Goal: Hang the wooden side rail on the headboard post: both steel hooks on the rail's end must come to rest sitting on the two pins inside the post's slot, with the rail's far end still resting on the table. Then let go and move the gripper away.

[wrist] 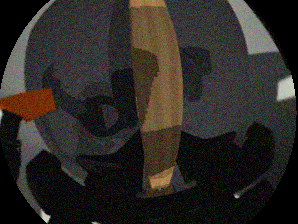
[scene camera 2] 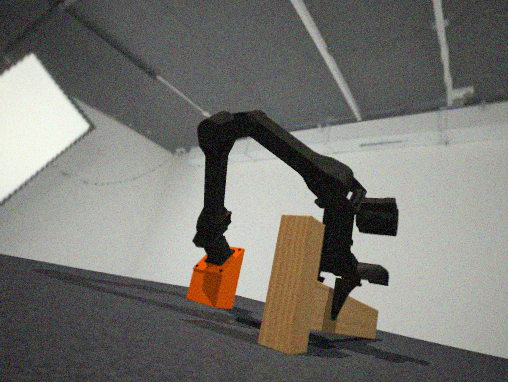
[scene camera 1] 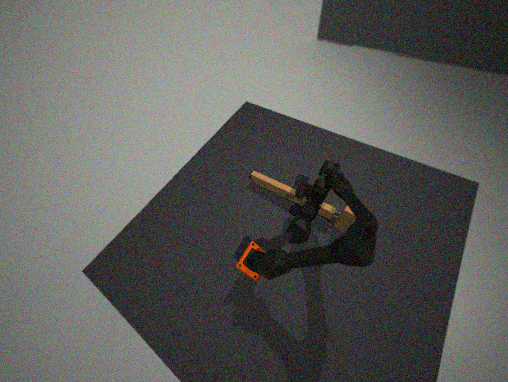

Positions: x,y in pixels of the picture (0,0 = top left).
Labels:
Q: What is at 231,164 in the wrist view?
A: My gripper.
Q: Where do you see a wooden side rail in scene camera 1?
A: At 283,190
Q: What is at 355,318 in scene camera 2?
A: A wooden side rail.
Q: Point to a headboard post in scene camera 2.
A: At 286,321

